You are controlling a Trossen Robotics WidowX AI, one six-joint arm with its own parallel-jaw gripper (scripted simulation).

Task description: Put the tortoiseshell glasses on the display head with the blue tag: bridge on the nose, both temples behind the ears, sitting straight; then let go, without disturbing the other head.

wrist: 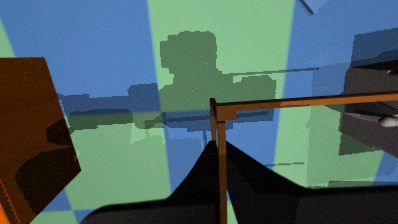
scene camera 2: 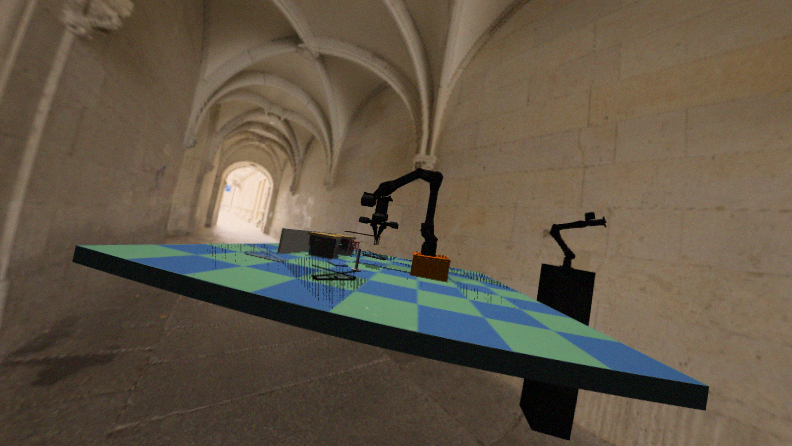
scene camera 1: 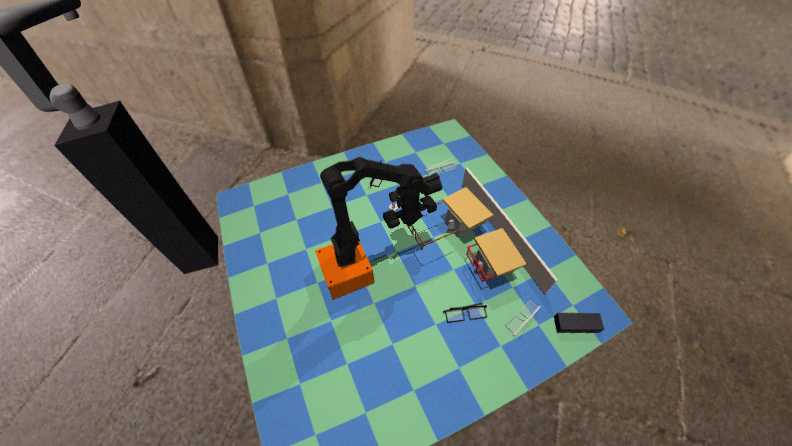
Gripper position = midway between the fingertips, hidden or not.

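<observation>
You'd find my gripper at (scene camera 1: 409, 225), and at (wrist: 216, 146) too. There's a display head (scene camera 1: 466, 212), another display head (scene camera 1: 498, 256), and a back panel, which is at (scene camera 1: 542, 275) and again at (scene camera 2: 292, 240). I can see a black case (scene camera 1: 571, 322) as well, but in the wrist view that case is out of frame.
</observation>
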